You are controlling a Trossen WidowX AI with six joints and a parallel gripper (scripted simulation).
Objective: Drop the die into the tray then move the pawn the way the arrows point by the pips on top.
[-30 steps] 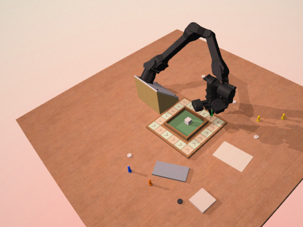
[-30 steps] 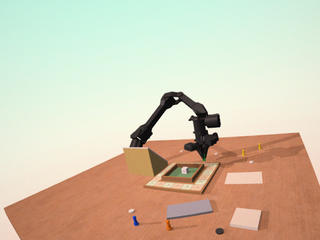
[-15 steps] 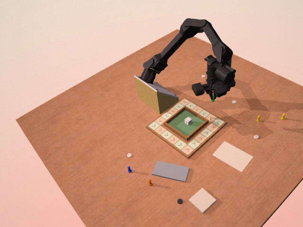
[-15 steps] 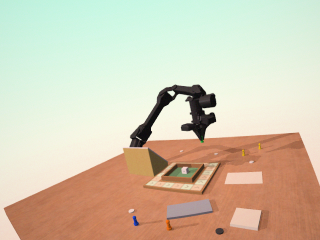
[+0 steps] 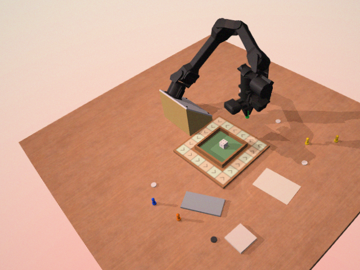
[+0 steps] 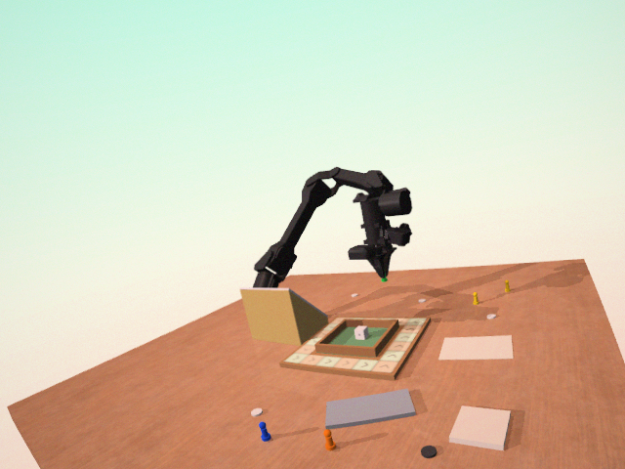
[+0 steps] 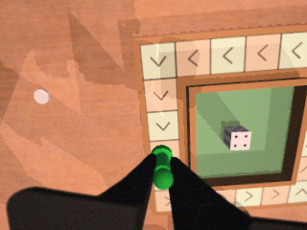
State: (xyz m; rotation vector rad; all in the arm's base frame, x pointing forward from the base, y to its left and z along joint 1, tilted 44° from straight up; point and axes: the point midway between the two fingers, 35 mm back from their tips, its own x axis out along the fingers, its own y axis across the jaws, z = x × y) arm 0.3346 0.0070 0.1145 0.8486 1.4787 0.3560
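The white die lies 4 cm behind my gripper tip, 10 cm to the right of it and 11 cm below it. Round my gripper tip: green dice tray: 5 cm behind, 11 cm to the right, 13 cm below; grey slab: 7 cm ahead, 36 cm to the right, 13 cm below; green pawn: 1 cm above.
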